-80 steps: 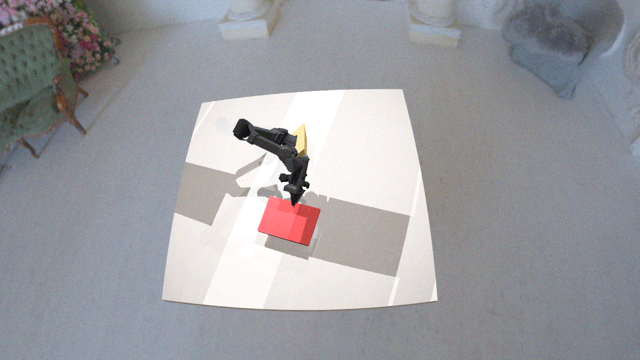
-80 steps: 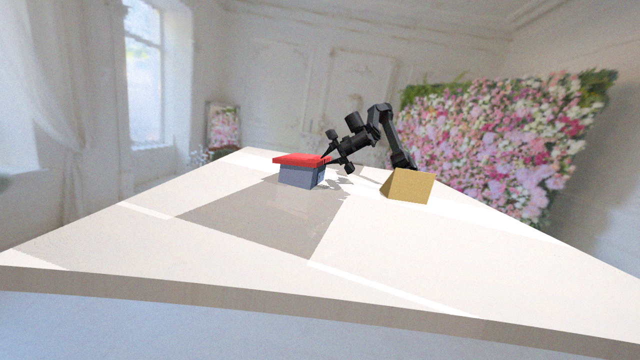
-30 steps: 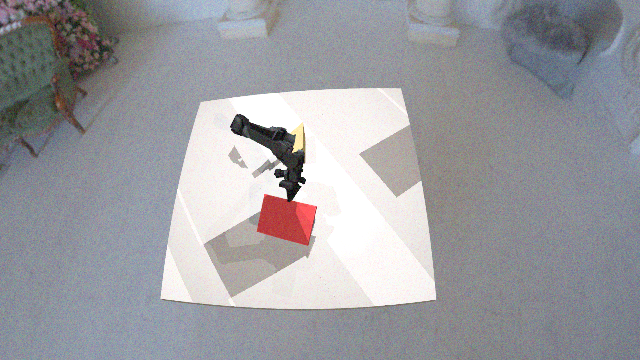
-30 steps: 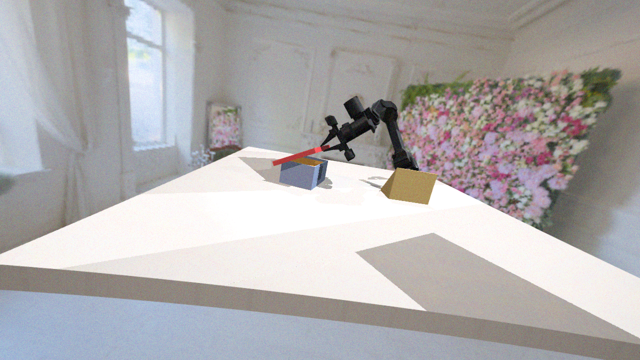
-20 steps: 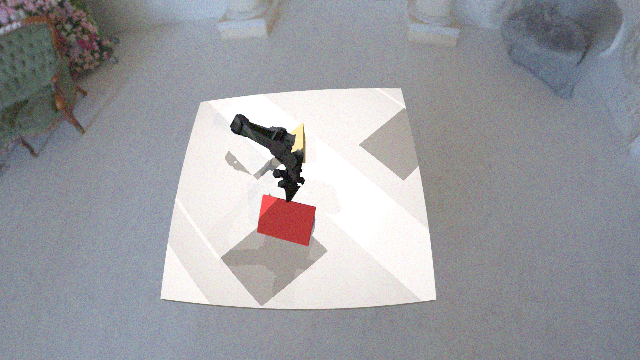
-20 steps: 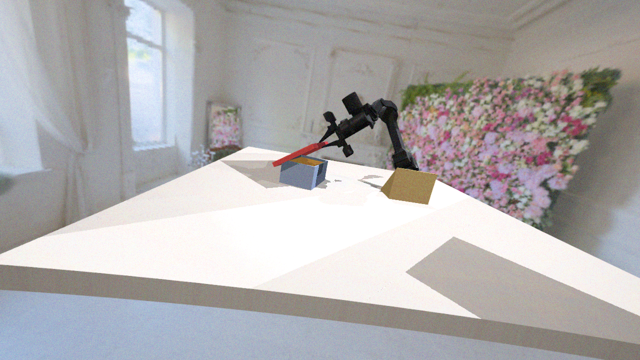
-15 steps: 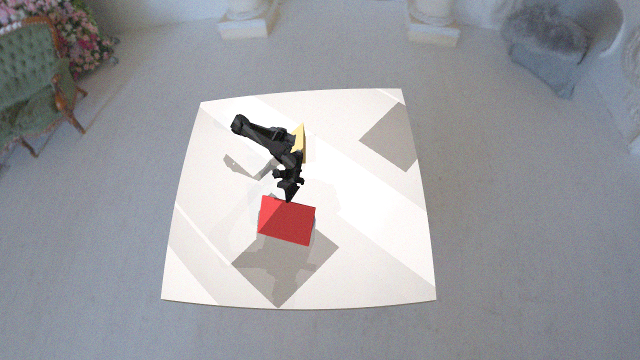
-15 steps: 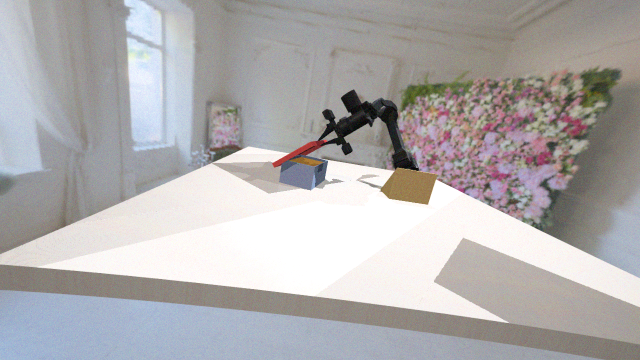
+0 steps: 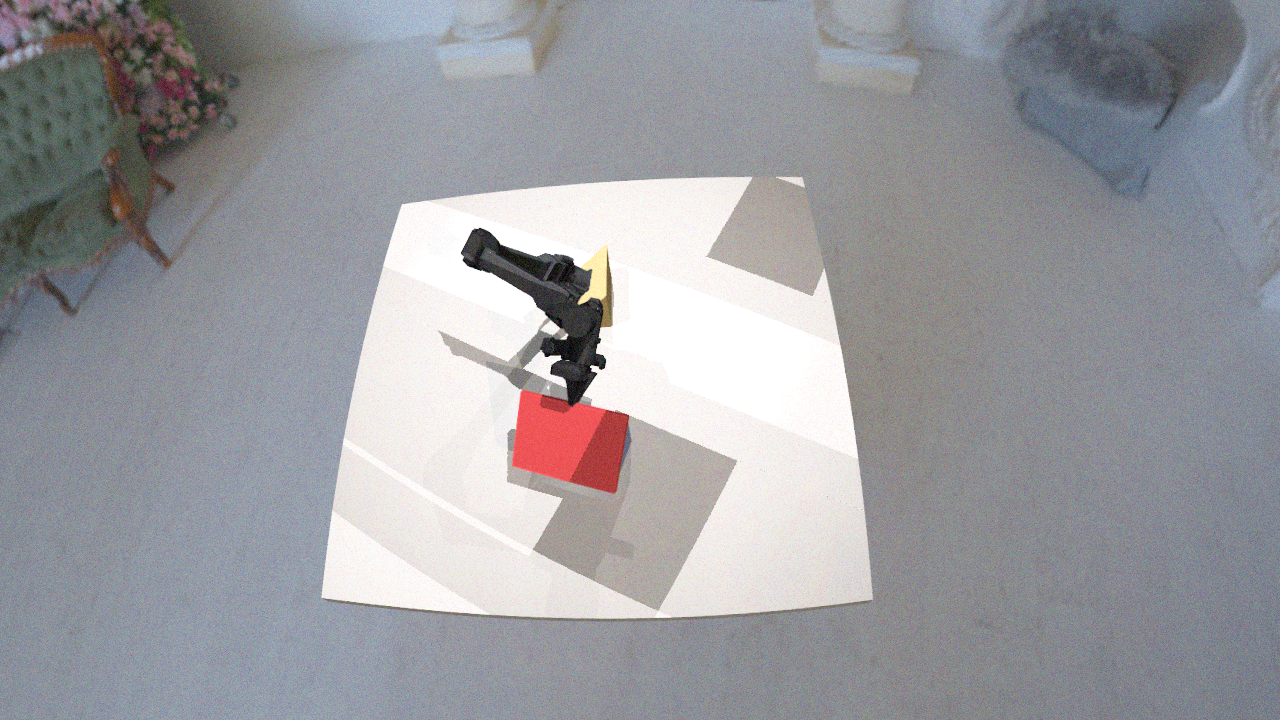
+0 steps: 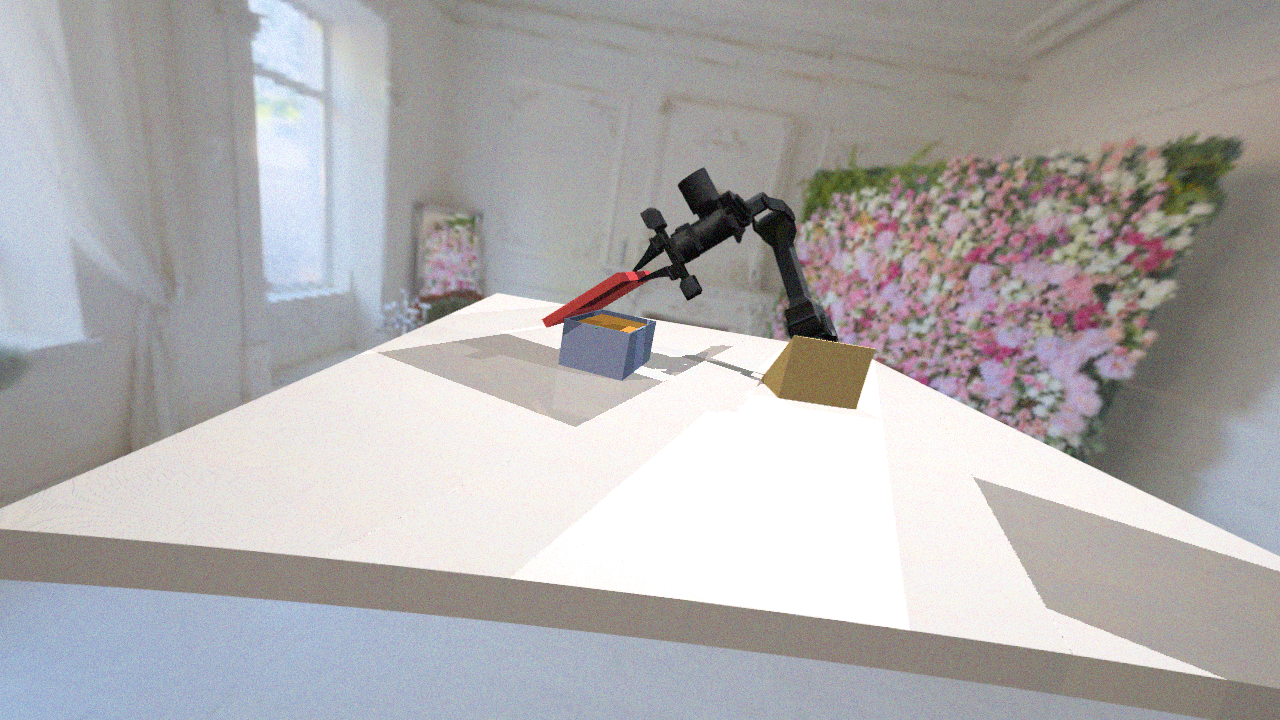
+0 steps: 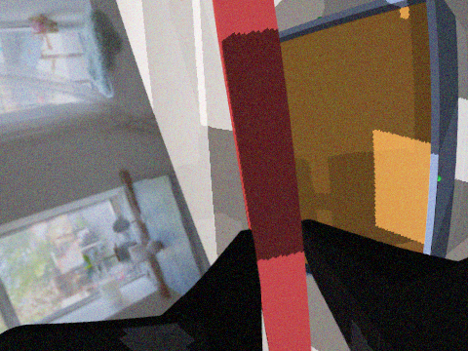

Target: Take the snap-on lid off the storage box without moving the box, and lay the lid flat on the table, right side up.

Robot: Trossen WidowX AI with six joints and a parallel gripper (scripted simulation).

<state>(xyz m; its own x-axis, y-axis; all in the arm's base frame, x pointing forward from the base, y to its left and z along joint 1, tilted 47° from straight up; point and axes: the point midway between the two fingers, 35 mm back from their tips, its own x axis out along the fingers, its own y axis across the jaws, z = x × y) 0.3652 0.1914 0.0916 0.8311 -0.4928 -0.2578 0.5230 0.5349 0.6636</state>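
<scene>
Right now my gripper tip is 6 cm short of the red lid, 1 cm to the left of it and 5 cm above it. The rest, counted from my gripper tip: blue-grey storage box: 3 cm ahead, 14 cm below.
</scene>
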